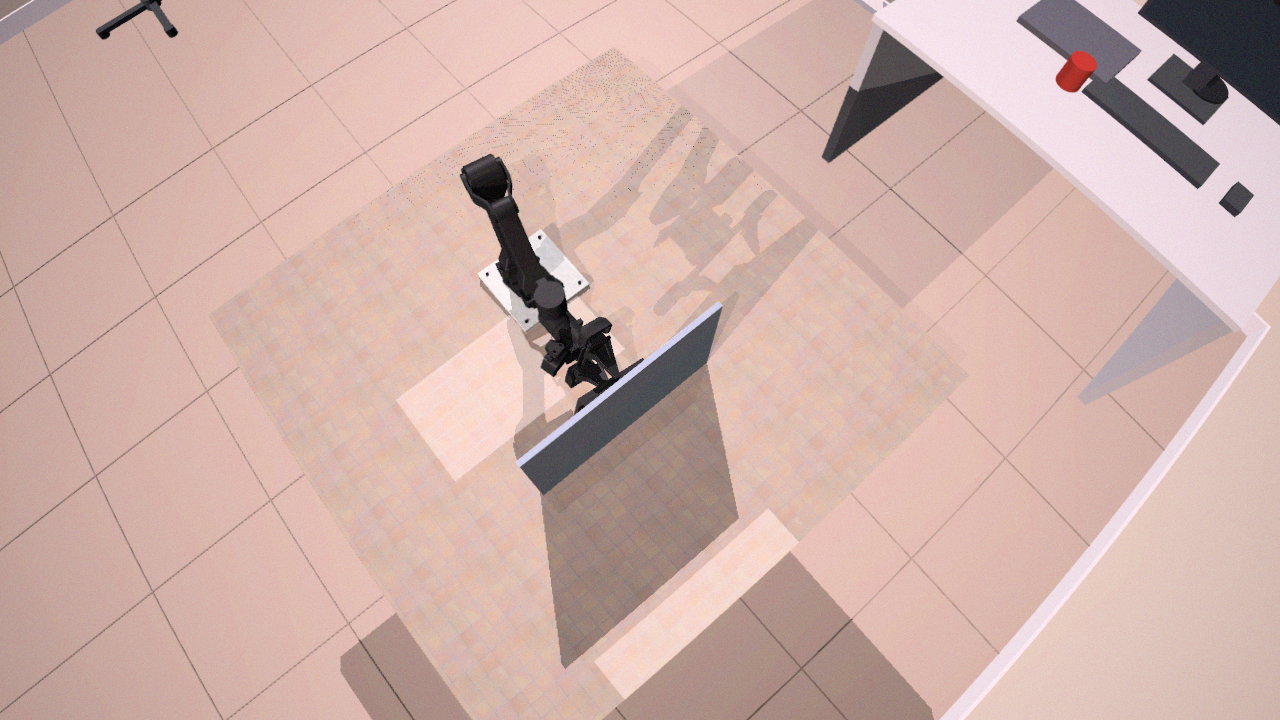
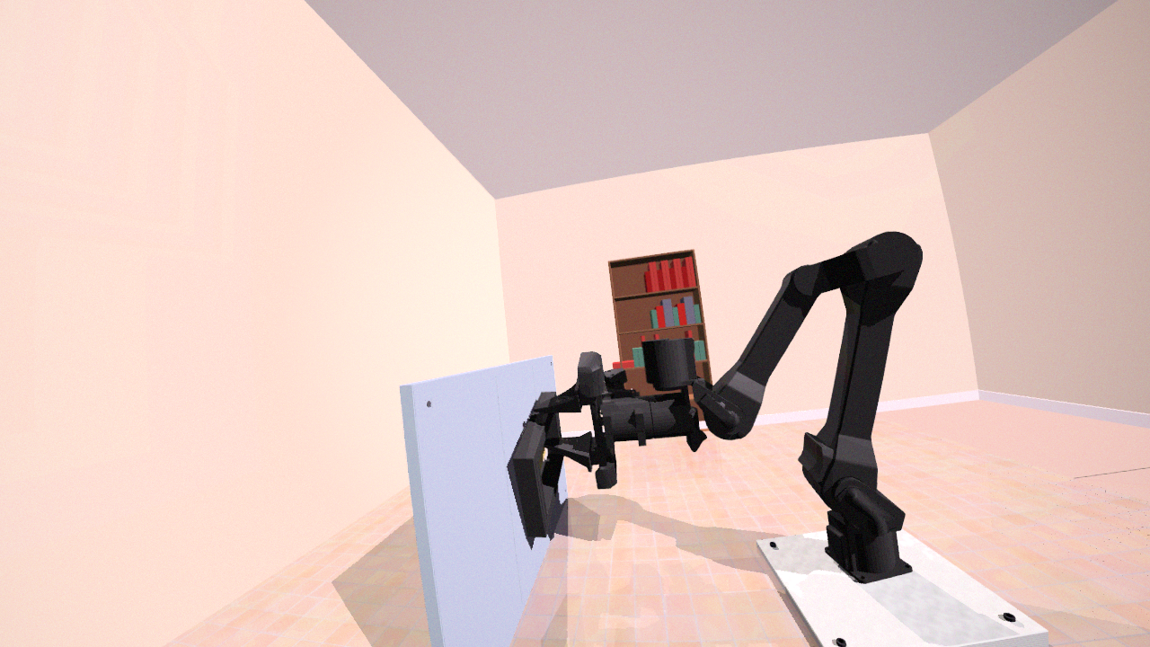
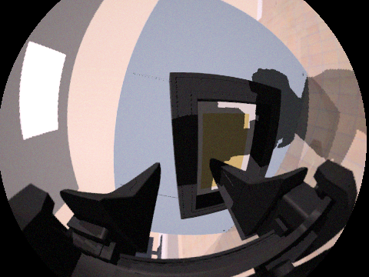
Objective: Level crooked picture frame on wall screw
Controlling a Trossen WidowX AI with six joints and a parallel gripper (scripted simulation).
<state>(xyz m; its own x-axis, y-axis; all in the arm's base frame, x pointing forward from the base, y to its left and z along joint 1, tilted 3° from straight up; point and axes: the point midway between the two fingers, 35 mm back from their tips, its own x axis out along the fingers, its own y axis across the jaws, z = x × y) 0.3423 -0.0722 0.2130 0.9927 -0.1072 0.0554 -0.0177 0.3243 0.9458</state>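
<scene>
Now: the picture frame 1 cm ahead of my gripper tip, 2 cm to the right of it and 5 cm below it. From my gripper tip the other things lie so: wall panel: 2 cm ahead, 6 cm below.
</scene>
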